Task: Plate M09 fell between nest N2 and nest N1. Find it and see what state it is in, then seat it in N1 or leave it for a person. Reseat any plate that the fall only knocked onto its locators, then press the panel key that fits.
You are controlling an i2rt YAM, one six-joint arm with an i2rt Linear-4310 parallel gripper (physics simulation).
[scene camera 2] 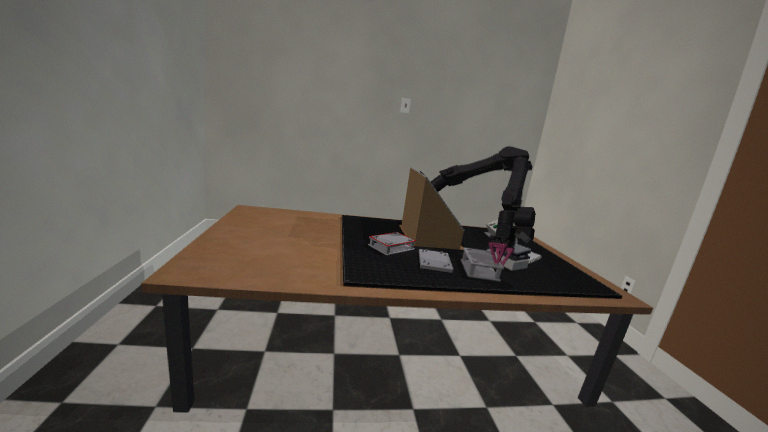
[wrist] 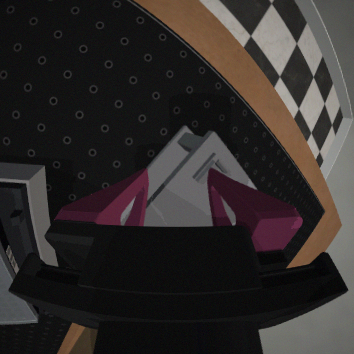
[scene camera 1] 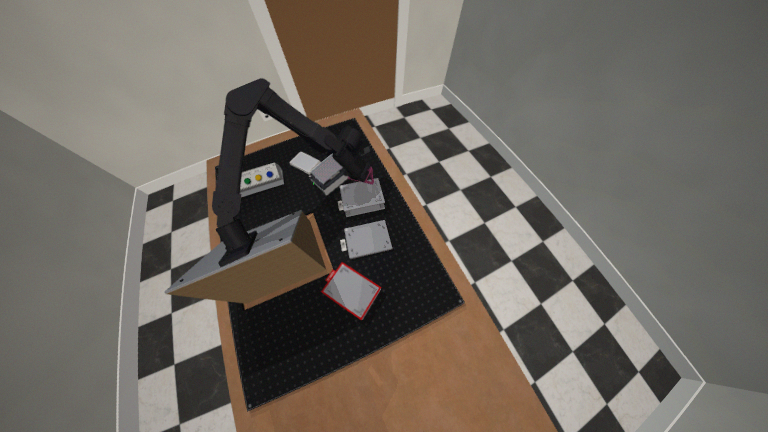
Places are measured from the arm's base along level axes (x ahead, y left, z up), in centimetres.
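Where they show: gripper, fingertip midpoint: (wrist: 177,174) (scene camera 1: 368,182); arm's base, link origin: (scene camera 2: 431,189) (scene camera 1: 241,247).
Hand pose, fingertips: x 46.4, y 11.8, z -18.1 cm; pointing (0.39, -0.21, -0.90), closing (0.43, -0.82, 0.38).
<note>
Each offset is from my fingertips to the top centre of the thing. Level surfaces: height alone.
My gripper (scene camera 1: 369,176) (scene camera 2: 500,252) (wrist: 177,174) has its magenta fingers part open and empty, over one end of a raised grey stand (scene camera 1: 362,194) (scene camera 2: 481,264) (wrist: 182,200). In the wrist view, the stand's slotted corner shows between and beyond the fingertips. A low grey plate-shaped unit {dx -12.2, dy -20.3, dz -2.2 cm} (scene camera 1: 368,239) (scene camera 2: 435,260) with corner fittings lies beside the stand. A red-rimmed raised unit {dx -26.5, dy -34.1, dz -0.2 cm} (scene camera 1: 351,290) (scene camera 2: 392,240) stands turned at an angle. The tags are too small to read, so I cannot tell which nest is N1 or N2, or which plate is M09.
The key panel {dx -41.8, dy +29.8, dz +3.6 cm} (scene camera 1: 261,185) has green, yellow and blue keys. A grey open box (scene camera 1: 328,173) (wrist: 37,200) stands near the arm's wrist, with a white slab {dx -19.0, dy +29.3, dz -3.4 cm} (scene camera 1: 304,161) beyond it. A wedge-shaped arm base (scene camera 1: 268,268) (scene camera 2: 437,220) stands beside the units on the black mat {dz -4.7 cm} (scene camera 1: 300,343) (scene camera 2: 370,274).
</note>
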